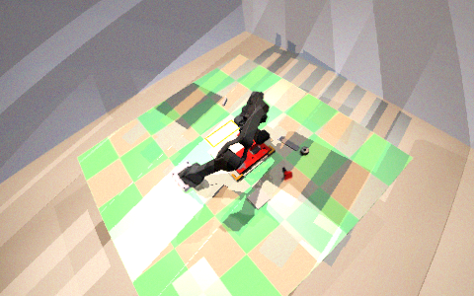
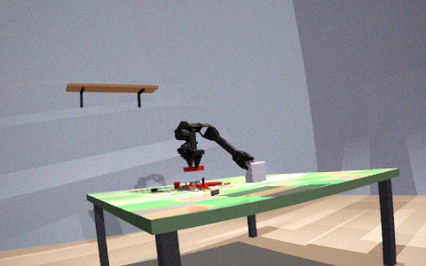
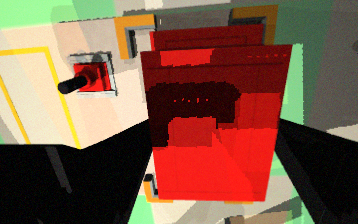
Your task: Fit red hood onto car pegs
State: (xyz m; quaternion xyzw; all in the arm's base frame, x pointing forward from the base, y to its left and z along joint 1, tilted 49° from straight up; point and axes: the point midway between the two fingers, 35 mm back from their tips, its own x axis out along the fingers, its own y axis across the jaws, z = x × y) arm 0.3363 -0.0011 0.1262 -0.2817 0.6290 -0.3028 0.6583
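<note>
The pale engine block is 80 mm below my gripper tip. The rest, counted from my gripper tip: grey bar 160 mm ahead, 110 mm below, 80 mm to the right; then ring 180 mm to the right, 170 mm ahead, 100 mm below; then red hood right at my gripper tip.
</note>
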